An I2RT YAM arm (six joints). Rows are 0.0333 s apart.
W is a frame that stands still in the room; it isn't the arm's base.
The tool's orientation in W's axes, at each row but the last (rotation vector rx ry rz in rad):
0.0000, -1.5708, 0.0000
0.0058, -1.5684, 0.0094
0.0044, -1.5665, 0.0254
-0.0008, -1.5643, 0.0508
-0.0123, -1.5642, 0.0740
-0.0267, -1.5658, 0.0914
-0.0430, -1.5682, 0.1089
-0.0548, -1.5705, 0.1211
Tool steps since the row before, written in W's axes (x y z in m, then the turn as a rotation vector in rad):
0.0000, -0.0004, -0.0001, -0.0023, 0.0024, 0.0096
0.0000, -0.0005, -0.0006, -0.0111, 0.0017, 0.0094
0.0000, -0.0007, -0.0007, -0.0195, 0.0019, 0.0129
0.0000, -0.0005, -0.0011, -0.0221, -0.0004, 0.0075
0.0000, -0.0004, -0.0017, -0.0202, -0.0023, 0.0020
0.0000, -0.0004, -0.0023, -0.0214, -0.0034, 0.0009
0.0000, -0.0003, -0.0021, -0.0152, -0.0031, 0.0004
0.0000, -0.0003, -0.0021, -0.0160, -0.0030, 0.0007
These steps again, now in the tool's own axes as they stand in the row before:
-0.0001, -0.0004, 0.0000, 0.0096, 0.0024, 0.0023
-0.0006, -0.0005, 0.0000, 0.0094, 0.0018, 0.0111
-0.0007, -0.0007, 0.0000, 0.0128, 0.0021, 0.0195
-0.0011, -0.0005, 0.0000, 0.0074, 0.0001, 0.0222
-0.0017, -0.0003, 0.0000, 0.0018, -0.0016, 0.0203
-0.0023, -0.0002, 0.0000, 0.0006, -0.0026, 0.0215
-0.0021, -0.0001, 0.0000, 0.0001, -0.0025, 0.0153
-0.0021, -0.0001, 0.0000, 0.0004, -0.0024, 0.0161

